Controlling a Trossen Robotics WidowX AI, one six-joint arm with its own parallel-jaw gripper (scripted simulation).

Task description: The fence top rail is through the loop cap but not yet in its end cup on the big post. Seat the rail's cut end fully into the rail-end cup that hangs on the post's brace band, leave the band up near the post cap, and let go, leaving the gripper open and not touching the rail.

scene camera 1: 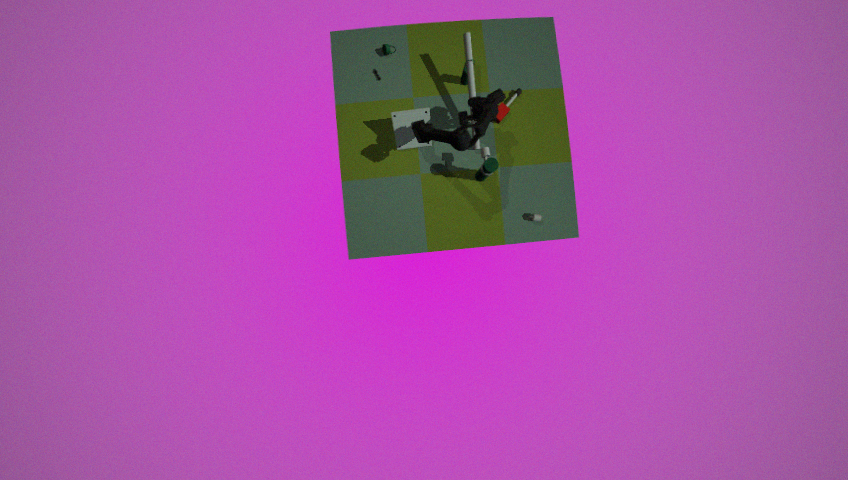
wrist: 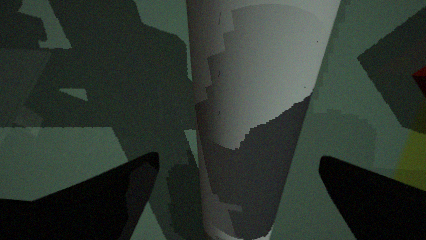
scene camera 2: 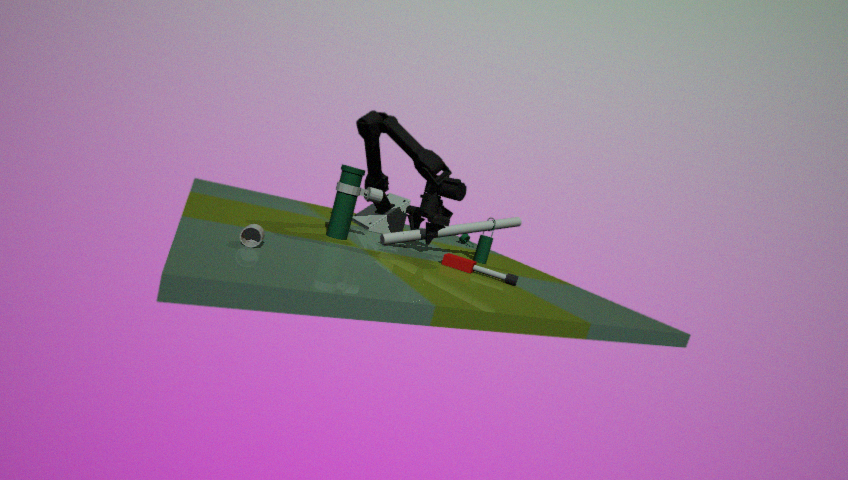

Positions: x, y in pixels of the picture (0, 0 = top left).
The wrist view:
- my gripper: 237, 161
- grey top rail: 253, 76
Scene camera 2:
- my gripper: 420, 241
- grey top rail: 451, 230
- red-handled tool: 454, 261
